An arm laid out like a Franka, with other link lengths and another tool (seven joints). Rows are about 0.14 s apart.
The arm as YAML. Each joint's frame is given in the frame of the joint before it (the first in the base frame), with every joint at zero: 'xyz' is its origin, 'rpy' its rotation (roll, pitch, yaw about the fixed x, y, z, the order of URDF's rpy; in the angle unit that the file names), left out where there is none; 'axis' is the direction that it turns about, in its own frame. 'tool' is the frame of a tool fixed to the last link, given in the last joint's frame.
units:
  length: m
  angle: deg
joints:
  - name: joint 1
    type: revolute
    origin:
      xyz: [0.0, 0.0, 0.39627]
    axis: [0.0, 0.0, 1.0]
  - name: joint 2
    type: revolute
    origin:
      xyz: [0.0, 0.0, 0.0]
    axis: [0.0, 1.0, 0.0]
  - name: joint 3
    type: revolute
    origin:
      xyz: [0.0, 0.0, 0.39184]
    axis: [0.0, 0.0, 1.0]
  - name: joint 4
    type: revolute
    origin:
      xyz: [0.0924, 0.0, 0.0]
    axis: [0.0, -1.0, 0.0]
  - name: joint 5
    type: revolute
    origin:
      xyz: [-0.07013, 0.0, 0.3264]
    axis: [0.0, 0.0, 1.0]
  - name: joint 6
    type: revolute
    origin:
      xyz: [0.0, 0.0, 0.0]
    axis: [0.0, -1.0, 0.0]
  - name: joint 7
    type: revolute
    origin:
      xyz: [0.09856, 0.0, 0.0]
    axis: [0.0, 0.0, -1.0]
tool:
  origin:
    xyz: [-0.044, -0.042, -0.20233]
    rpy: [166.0, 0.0, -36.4]
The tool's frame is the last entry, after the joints.
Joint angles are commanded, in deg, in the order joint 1, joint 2, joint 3, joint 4, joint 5, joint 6, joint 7. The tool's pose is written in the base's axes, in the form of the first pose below.
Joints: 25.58 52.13 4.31 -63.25 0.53 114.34 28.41
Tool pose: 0.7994 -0.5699 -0.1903 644.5; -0.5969 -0.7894 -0.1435 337.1; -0.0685 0.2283 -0.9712 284.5; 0 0 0 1
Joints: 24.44 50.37 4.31 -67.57 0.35 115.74 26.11
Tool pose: 0.8127 -0.5472 -0.2002 640.7; -0.5780 -0.8004 -0.1589 317.2; -0.0733 0.2449 -0.9668 280.4; 0 0 0 1
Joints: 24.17 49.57 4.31 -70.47 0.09 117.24 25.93
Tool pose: 0.8133 -0.5439 -0.2066 635.0; -0.5771 -0.7993 -0.1677 310.4; -0.0739 0.2556 -0.9640 273.4; 0 0 0 1
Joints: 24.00 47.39 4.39 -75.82 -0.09 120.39 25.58
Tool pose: 0.8180 -0.5380 -0.2037 623.4; -0.5709 -0.8028 -0.1720 303.8; -0.0709 0.2570 -0.9638 269.5; 0 0 0 1
